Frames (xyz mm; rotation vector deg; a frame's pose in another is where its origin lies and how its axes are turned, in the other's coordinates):
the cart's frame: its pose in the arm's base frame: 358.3 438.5 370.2 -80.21 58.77 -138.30
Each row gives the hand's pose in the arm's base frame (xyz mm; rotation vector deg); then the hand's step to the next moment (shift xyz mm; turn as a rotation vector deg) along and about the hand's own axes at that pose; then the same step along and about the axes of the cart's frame.
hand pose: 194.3 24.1 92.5 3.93 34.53 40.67
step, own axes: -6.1 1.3 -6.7 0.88 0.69 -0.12
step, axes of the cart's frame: 4.6 5.7 -5.5 -0.77 -0.58 -0.58
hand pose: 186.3 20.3 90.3 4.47 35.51 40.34
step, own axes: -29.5 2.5 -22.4 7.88 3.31 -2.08
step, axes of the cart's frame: 24.2 22.3 -17.2 -7.53 -2.64 -3.70
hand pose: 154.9 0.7 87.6 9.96 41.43 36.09
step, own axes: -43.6 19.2 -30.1 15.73 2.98 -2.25
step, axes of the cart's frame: 41.6 13.6 -35.5 -15.30 -3.80 -3.57
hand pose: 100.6 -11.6 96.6 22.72 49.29 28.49
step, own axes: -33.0 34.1 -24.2 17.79 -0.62 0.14
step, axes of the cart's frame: 36.0 -15.8 -35.9 -17.70 -1.87 0.09
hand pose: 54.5 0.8 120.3 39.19 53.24 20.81
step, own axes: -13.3 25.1 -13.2 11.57 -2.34 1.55
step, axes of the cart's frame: 16.5 -21.1 -16.3 -11.76 0.49 1.76
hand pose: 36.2 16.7 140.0 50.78 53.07 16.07
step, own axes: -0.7 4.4 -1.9 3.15 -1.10 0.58
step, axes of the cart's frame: 1.4 -4.4 -1.6 -3.28 0.60 0.60
